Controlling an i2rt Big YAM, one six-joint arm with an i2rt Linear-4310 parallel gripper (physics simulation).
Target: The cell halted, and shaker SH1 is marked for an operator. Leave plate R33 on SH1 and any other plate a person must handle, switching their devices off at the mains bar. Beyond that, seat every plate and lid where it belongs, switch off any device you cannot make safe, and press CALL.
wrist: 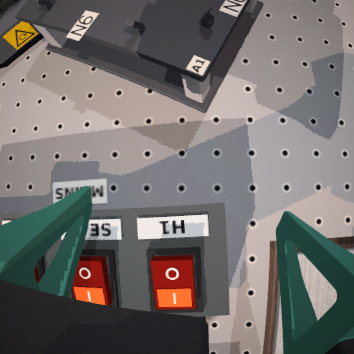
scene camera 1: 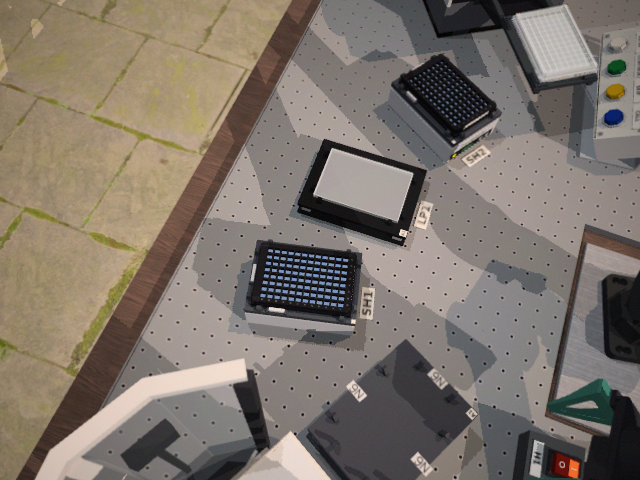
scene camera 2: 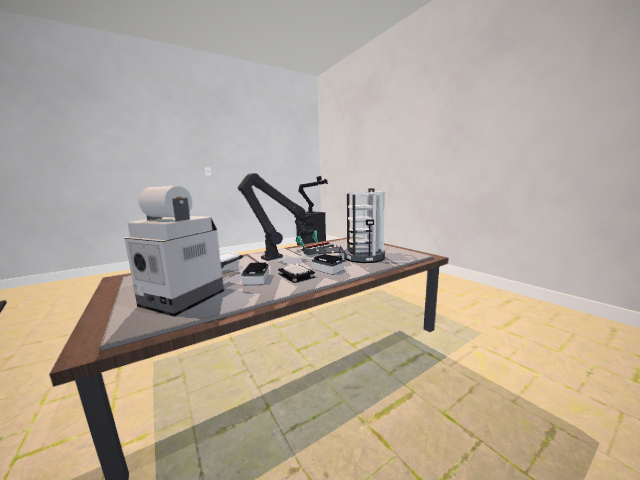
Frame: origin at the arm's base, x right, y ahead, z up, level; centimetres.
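Seen in the pictures: gripper, fingertip midpoint: (wrist: 188,209) (scene camera 1: 538,443) (scene camera 2: 310,245); arm's base, origin of the base link: (scene camera 1: 634,321) (scene camera 2: 271,257).
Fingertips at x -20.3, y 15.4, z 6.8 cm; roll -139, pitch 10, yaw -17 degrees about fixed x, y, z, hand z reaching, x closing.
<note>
Offsets run from my fingertips to a thing's middle. "pt": to the spot under its first point.
My gripper (scene camera 2: 307,240) (wrist: 188,209) is open and empty, above the mains bar @(pt dx -0.7, dy +0.4, dz -3.4 cm) (scene camera 1: 524,452) (wrist: 216,260); in scene camera 1 one green finger shows. Switch H1 @(dx -1.6, dy -3.8, dz -1.8 cm) (scene camera 1: 565,465) (wrist: 173,283) lies between the fingers in the wrist view, a switch labelled "SE…" @(dx -6.6, dy -3.2, dz -1.8 cm) (wrist: 91,282) beside the left finger; both show red O and bright orange I halves. A black plate @(dx +14.8, dy +30.2, dz -0.3 cm) (scene camera 1: 305,279) sits on shaker SH1 @(pt dx +9.8, dy +29.9, dz -1.2 cm) (scene camera 1: 299,317). Another black plate @(dx +48.9, dy +14.6, dz -0.3 cm) (scene camera 1: 448,91) sits on shaker SH2 @(pt dx +45.1, dy +17.9, dz -3.8 cm) (scene camera 1: 419,124). A pale flat piece @(dx +32.2, dy +24.7, dz -3.2 cm) (scene camera 1: 364,183) lies on LP1 @(pt dx +26.5, dy +25.4, dz -6.0 cm) (scene camera 1: 351,226). A button panel @(dx +56.7, dy -13.0, dz -2.3 cm) (scene camera 1: 615,135) stands at right.
Dark nest N6 @(dx -0.6, dy +16.6, dz -2.7 cm) (scene camera 1: 398,408) (wrist: 172,32) stands beyond the mains bar. A whitish plate @(dx +57.8, dy +0.6, dz +4.5 cm) (scene camera 1: 555,43) rests on a dark holder at top right. A white-rimmed device @(pt dx -6.5, dy +33.9, dz +33.4 cm) (scene camera 1: 193,373) stands lower left. A tall carousel @(pt dx -8.3, dy +38.1, dz -2.5 cm) (scene camera 2: 366,256) and boxy instrument @(dx +81.8, dy +11.2, dz +16.3 cm) (scene camera 2: 193,273) stand on the table.
</note>
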